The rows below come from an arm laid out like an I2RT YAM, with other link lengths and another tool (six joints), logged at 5 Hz.
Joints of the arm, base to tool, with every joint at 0 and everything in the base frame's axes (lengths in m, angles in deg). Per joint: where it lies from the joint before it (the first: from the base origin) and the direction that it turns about. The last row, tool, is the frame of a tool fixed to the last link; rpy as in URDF.
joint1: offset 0 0 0.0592 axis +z
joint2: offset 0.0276 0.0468 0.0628 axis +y
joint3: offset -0.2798 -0.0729 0 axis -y
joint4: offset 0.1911 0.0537 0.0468 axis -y
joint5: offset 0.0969 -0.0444 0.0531 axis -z
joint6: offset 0.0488 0 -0.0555 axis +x
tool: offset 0.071 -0.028 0.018 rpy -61.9 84.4 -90
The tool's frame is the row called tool.
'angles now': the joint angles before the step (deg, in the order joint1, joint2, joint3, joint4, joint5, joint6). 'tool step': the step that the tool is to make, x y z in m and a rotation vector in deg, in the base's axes. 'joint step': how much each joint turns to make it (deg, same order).
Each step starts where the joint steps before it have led.
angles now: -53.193 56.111 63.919 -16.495 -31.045 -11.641
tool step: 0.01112 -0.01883 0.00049 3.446 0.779 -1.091
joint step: -0.022 4.930 4.096 -1.444 0.807 1.861
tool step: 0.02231 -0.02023 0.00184 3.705 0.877 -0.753
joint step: 2.072 6.566 5.912 -1.626 2.430 2.443
